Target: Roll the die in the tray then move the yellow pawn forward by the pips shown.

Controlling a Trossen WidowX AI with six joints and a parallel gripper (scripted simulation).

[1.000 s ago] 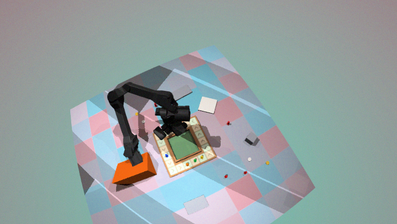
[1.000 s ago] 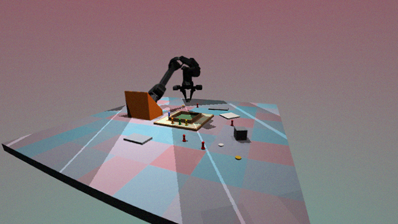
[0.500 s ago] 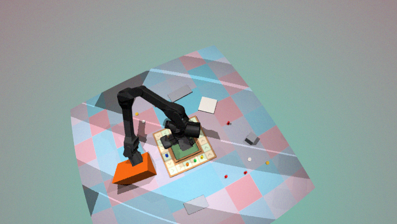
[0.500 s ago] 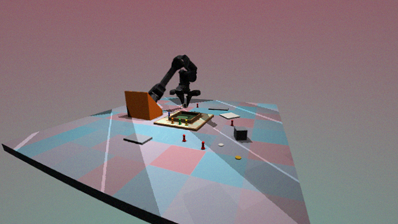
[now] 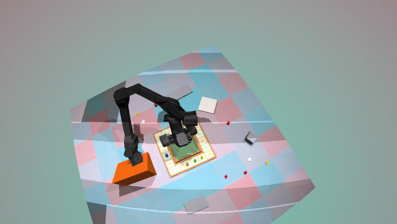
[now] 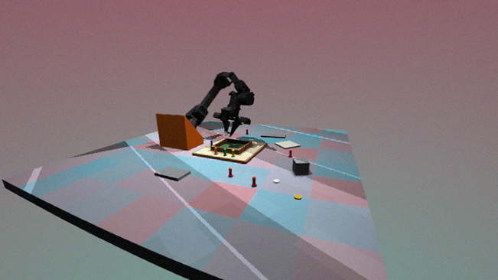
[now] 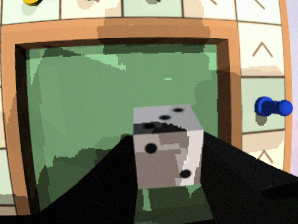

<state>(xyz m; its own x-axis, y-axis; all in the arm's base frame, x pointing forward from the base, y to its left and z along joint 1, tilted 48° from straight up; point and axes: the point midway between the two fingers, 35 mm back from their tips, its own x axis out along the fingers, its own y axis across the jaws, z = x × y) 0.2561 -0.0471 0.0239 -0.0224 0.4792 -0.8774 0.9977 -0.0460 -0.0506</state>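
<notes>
The yellow pawn is 7 cm ahead of my gripper tip, 10 cm to the right of it and 5 cm below it. Also, from my gripper tip: green tray: 1 cm ahead, 1 cm to the left, 7 cm below; then blue pawn: 10 cm behind, 5 cm below; then white die: right at my gripper tip.
</notes>
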